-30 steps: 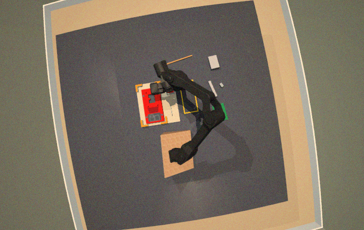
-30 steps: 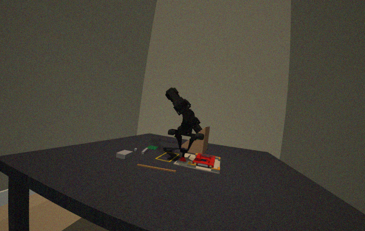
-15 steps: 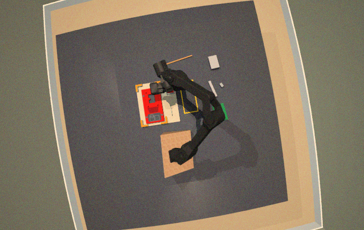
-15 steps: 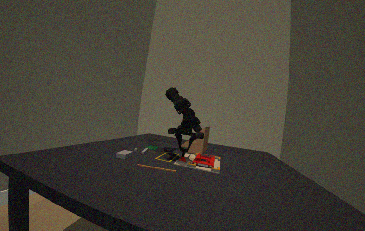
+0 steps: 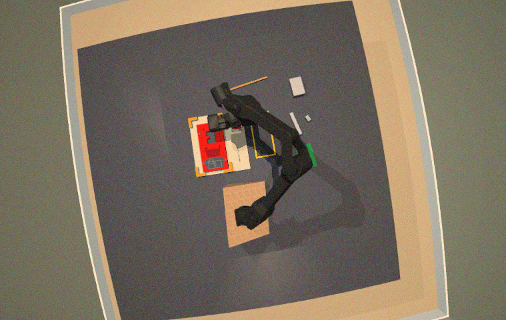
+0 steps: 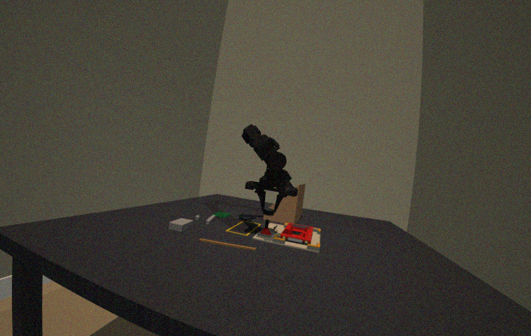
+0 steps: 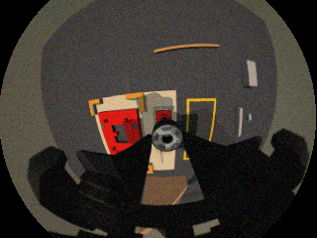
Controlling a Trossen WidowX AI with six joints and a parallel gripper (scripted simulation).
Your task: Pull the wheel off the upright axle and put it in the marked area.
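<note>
The upright axle lies 6 cm below my gripper tip. The rest, counted from my gripper tip: wheel right at my gripper tip; thin wooden stick 17 cm ahead, 7 cm to the right, 9 cm below; green patch 17 cm behind, 27 cm to the right, 9 cm below.
</note>
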